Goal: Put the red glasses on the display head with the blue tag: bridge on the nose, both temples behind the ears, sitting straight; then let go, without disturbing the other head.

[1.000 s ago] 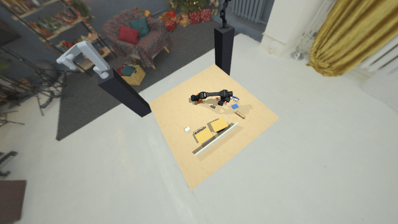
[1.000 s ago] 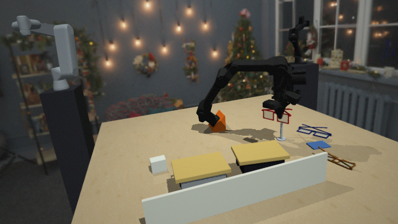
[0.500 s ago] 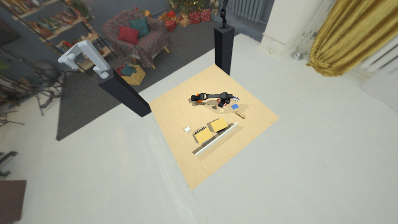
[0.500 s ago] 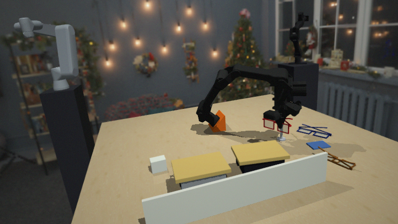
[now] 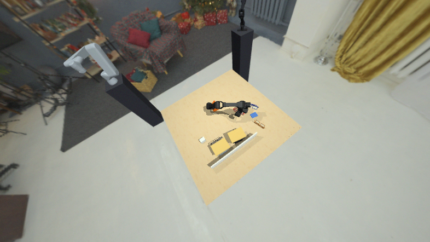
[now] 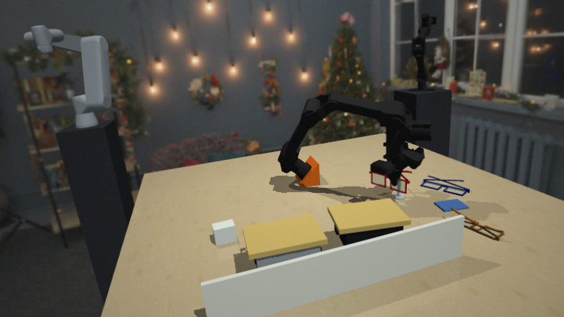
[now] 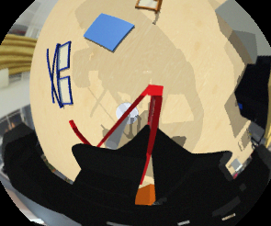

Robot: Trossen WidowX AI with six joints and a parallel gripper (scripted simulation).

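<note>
The grey post lies 20 mm behind my gripper tip, 30 mm to the left of it and 30 mm below it. The rest, counted from my gripper tip: blue tag (100 mm ahead, 140 mm to the left, 50 mm below); then white wall panel (330 mm ahead, 310 mm to the right); then dark display head (190 mm ahead, 210 mm to the right).
</note>
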